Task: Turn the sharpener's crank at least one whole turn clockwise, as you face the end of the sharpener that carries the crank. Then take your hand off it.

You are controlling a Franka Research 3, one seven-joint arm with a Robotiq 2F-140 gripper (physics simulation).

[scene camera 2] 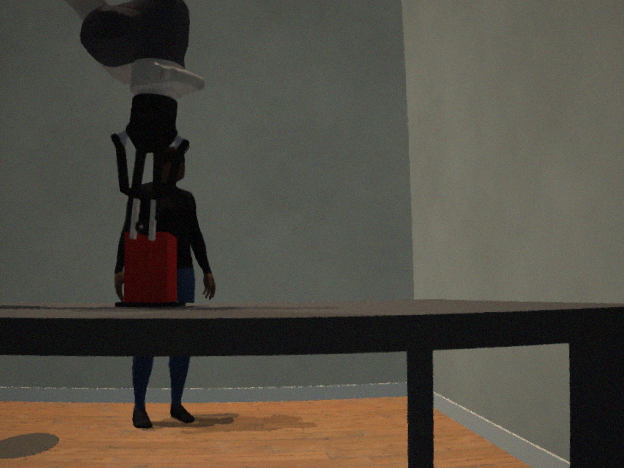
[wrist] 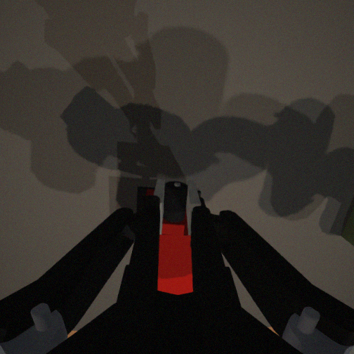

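Note:
The red sharpener [scene camera 2: 150,272] [wrist: 175,262] stands upright on its dark base on the table. The crank's black handle [scene camera 2: 141,226] [wrist: 175,205] is at the top, above the level of the body's top in the scene view. My gripper [scene camera 2: 143,233] [wrist: 175,190] points down over the sharpener and is shut on the crank handle, with one grey fingertip pad against each side of it. The lower ends of the pads overlap the top edge of the red body in the scene view. The fingers hide most of the crank's arm and part of the body in the wrist view.
The sharpener stands on the grey table [scene camera 2: 302,310] [wrist: 280,55], whose dark front edge runs across the scene view. A person [scene camera 2: 186,216] in a black top and blue trousers stands behind the table. Shadows of the arm lie across the tabletop.

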